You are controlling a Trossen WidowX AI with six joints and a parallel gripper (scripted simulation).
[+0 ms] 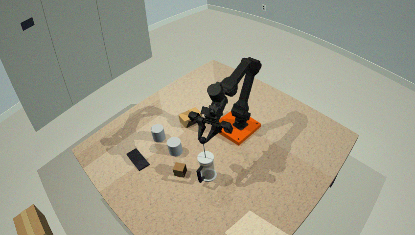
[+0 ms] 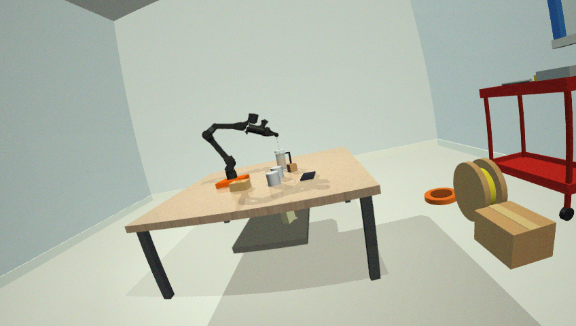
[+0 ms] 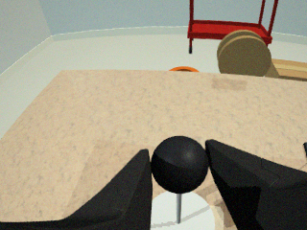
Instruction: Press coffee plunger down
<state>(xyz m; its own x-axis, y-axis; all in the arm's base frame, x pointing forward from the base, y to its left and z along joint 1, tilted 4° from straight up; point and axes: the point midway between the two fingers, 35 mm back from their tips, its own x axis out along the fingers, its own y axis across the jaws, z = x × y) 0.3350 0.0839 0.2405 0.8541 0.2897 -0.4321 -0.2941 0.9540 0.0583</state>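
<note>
Right now the glass coffee press is 130 mm below my gripper tip. Round my gripper tip: tan block 360 mm to the right, 230 mm below, 230 mm behind.
</note>
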